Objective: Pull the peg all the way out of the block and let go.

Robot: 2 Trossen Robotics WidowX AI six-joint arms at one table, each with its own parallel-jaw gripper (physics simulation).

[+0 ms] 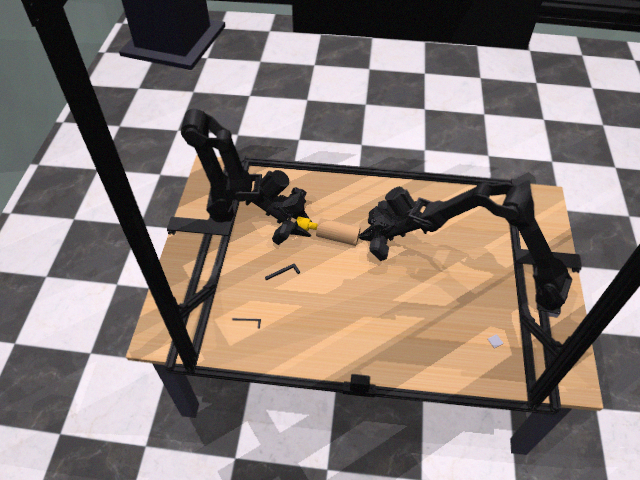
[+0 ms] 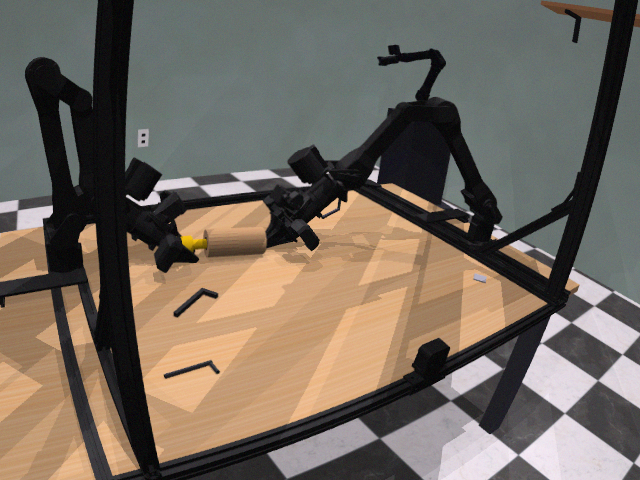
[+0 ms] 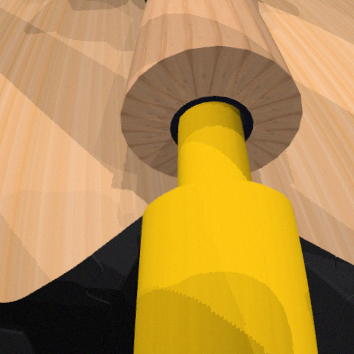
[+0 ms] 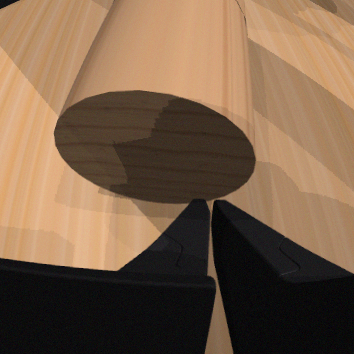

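Where they show: left gripper, fingertip midpoint: [image 1: 312, 231] [image 2: 196, 256] [image 3: 202, 227]; right gripper, fingertip midpoint: [image 1: 359, 237] [image 2: 259, 247] [image 4: 207, 211]; left arm's base at its link origin: [image 1: 221, 216] [image 2: 65, 268]; right arm's base at its link origin: [image 1: 548, 302] [image 2: 478, 238].
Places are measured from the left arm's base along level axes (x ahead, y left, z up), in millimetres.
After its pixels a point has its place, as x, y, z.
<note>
A yellow peg [image 1: 303, 223] {254, 26, 27} [image 2: 188, 243] {258, 22, 22} [image 3: 217, 225] {257, 40, 30} has a thick handle and a thinner shaft that enters the dark hole in the end of a round wooden block [image 1: 337, 233] {361, 18, 29} [image 2: 235, 242] {353, 12, 22} [image 3: 150, 110] {297, 55, 19} [image 4: 170, 60] {409, 42, 37}. How deep the shaft sits is hidden. My left gripper [image 1: 309, 227] {277, 37, -16} [image 2: 190, 248] {277, 37, -16} [image 3: 202, 227] {277, 37, -16} is shut on the peg's handle, with one finger on each side. My right gripper [image 1: 360, 235] {420, 58, -16} [image 2: 269, 243] {420, 58, -16} [image 4: 207, 211] {420, 58, -16} is shut and empty. Its tips are at the lower edge of the block's solid far end, touching or very near it.
Two black L-shaped keys [image 1: 282, 271] {240, -128, -13} [image 1: 247, 319] {201, -302, -14} [image 2: 195, 301] {245, -124, -18} [image 2: 191, 369] {202, -304, -16} lie on the wooden table [image 1: 361, 320] {495, -213, -19} in front of the left arm. A small pale square [image 1: 495, 341] {851, -174, -16} [image 2: 479, 277] {850, -171, -16} lies toward the right. A black frame [image 1: 289, 381] {363, -430, -25} borders the table, with posts rising at the sides.
</note>
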